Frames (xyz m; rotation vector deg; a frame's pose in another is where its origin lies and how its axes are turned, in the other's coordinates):
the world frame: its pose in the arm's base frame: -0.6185 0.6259 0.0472 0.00 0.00 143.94
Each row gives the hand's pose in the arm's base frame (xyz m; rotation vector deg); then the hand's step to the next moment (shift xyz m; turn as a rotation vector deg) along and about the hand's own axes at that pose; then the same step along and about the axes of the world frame.
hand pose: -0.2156 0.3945 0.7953 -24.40 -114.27 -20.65
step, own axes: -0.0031 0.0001 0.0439 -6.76 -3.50 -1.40
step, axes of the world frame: 0.0379 0.0048 -0.0219 -4.66 2.38 -5.70
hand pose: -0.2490 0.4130 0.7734 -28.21 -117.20 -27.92
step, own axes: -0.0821 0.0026 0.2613 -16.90 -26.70 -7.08
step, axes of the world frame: 0.1913 -0.0171 -0.1953 -16.09 23.70 -15.11
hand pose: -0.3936 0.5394 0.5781 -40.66 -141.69 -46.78
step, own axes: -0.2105 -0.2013 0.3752 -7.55 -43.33 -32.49
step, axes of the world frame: 0.0557 0.0020 -0.4717 -21.85 50.10 1.62
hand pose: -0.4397 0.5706 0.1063 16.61 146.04 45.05
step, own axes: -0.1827 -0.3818 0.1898 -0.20 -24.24 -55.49
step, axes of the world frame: -0.3472 0.0926 -0.2933 -4.66 54.08 26.83
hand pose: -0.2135 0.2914 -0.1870 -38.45 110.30 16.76
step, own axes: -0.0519 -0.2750 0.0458 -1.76 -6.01 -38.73
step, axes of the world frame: -0.2775 0.0269 0.0517 6.93 33.52 19.17
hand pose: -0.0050 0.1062 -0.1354 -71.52 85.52 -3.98
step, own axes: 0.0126 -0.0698 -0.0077 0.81 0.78 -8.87
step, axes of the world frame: -0.0591 0.0110 0.0385 2.56 8.28 2.20
